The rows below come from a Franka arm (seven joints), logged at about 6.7 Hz.
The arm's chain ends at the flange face. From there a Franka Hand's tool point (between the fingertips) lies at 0.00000 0.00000 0.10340 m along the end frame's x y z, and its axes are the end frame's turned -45 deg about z.
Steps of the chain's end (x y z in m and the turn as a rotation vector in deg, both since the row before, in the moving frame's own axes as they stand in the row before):
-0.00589, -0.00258, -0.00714, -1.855, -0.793, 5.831
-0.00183, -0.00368, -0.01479, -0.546, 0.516, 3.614
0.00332, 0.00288, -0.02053, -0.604, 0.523, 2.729
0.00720, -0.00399, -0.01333, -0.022, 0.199, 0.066
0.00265, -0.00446, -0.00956, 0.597, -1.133, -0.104
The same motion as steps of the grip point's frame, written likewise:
-0.00578, -0.00481, -0.00720, -0.751, -1.872, 5.831
0.00123, -0.00254, -0.01480, -0.751, -0.021, 3.614
0.00017, 0.00582, -0.02054, -0.797, -0.057, 2.729
0.00814, 0.00255, -0.01333, -0.156, 0.125, 0.066
0.00434, -0.00349, -0.00959, 1.223, -0.379, -0.104

